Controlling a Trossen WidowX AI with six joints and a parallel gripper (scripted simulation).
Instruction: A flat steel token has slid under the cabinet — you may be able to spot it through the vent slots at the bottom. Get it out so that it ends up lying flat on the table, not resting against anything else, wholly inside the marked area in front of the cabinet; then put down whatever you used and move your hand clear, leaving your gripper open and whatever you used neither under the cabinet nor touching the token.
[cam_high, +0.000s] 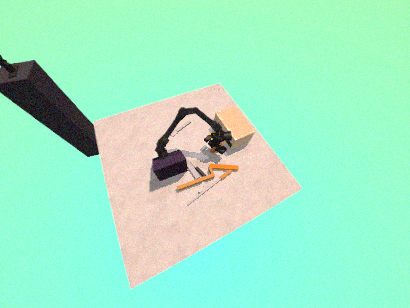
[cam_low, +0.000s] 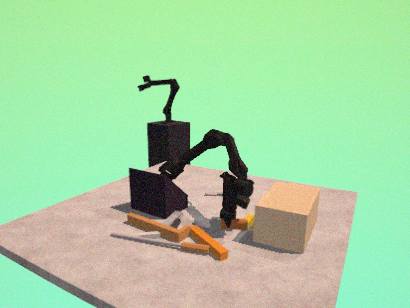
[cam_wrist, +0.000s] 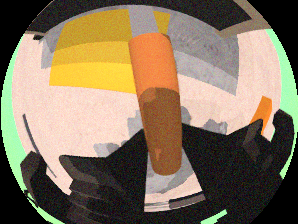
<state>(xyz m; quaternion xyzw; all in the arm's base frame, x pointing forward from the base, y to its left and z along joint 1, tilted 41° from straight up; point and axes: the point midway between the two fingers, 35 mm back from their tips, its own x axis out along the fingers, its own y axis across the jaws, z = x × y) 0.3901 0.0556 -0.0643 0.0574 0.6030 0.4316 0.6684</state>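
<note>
Now: the dark-handled tool 180 mm behind my gripper tip and 120 mm to the right of it. Round my gripper tip: orange bar: 20 mm ahead, 170 mm to the right, 10 mm above.
</note>
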